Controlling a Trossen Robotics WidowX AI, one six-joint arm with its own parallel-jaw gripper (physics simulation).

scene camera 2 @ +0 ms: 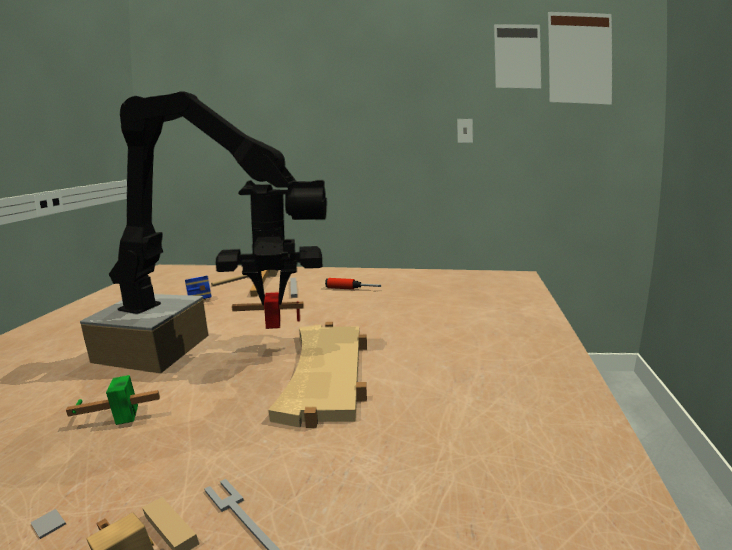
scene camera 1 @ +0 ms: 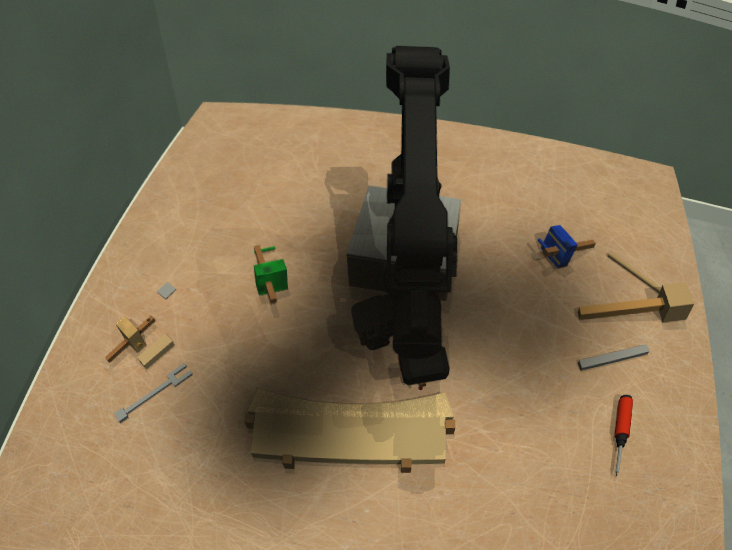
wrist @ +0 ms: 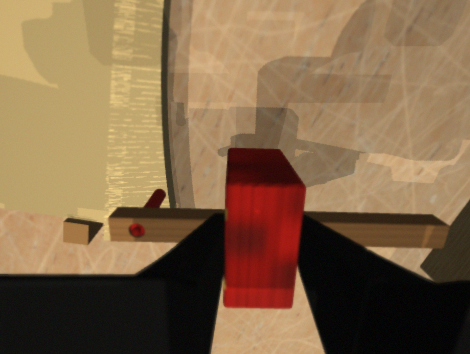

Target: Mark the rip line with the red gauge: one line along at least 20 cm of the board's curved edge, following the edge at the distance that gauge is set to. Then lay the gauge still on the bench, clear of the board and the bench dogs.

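Places are measured from the arm's base along level axes (x ahead, y left, z up), in millimetres.
Pixels of known places: gripper, fingertip midpoint: (scene camera 2: 272, 304) (wrist: 259, 225); arm's base, link origin: (scene camera 2: 139, 307).
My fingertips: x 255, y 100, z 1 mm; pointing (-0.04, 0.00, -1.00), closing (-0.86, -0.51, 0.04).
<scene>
Ahead of a thing's pixels: the offset from my fingertips to its middle. "*": to the spot under its first point.
My gripper (scene camera 2: 271, 301) (wrist: 259, 225) is shut on the red gauge {dz -13, dx -10, dy +0 mm} (scene camera 1: 421, 386) (scene camera 2: 272, 318) (wrist: 264, 250), holding its block upright above the bench. In the wrist view the block is out from the board's curved edge. The gauge's wooden stem reaches over the board's end corner; its red pin {* dz -19, dx +40, dy +26 mm} (scene camera 2: 298, 311) (wrist: 156, 198) overlaps the band beside that edge. The board {dz -79, dx +125, dy -55 mm} (scene camera 1: 349, 437) (scene camera 2: 344, 369) (wrist: 45, 165) lies flat between bench dogs {dz -76, dx +69, dy +92 mm} (scene camera 1: 450, 425) (scene camera 2: 311, 416) (wrist: 76, 231). Fine pale streaks cover the band; I cannot tell a marked line. The arm hides most of the gauge in scene camera 1.
A green gauge {dz -61, dx -93, dy -309 mm} (scene camera 1: 271, 276) (scene camera 2: 121, 399) and a blue gauge {dz -65, dx -375, dy +196 mm} (scene camera 1: 559, 246) (scene camera 2: 198, 287) lie on either side of the arm's base block (scene camera 1: 368, 269) (scene camera 2: 121, 343). A fork-shaped tool {dz -85, dx +215, dy -395 mm} (scene camera 1: 147, 396), mallet {* dz -33, dx -292, dy +445 mm} (scene camera 1: 675, 302), grey bar {dz -83, dx -161, dy +342 mm} (scene camera 1: 613, 357) and red screwdriver {dz -75, dx -4, dy +386 mm} (scene camera 1: 623, 417) lie farther out.
</scene>
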